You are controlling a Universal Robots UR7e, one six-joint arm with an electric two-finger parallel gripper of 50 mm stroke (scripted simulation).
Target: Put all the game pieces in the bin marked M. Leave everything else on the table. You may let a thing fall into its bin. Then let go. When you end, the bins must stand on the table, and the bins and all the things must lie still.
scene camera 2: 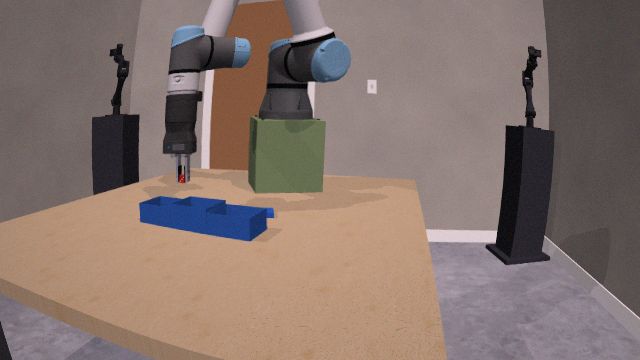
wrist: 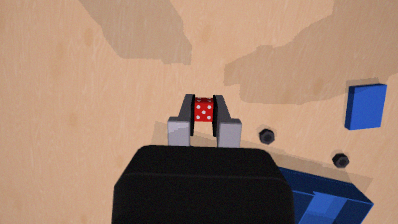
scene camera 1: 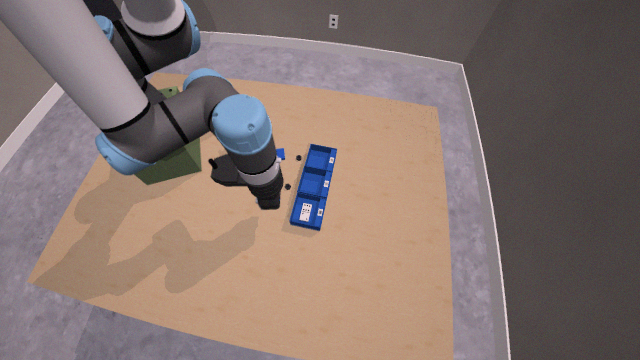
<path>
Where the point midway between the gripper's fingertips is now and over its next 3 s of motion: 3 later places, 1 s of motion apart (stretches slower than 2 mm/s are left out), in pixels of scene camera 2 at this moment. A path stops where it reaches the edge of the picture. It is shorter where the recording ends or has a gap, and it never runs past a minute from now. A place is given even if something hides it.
My gripper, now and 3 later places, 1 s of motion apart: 183, 181; 168, 184; 166, 198; 166, 206
</path>
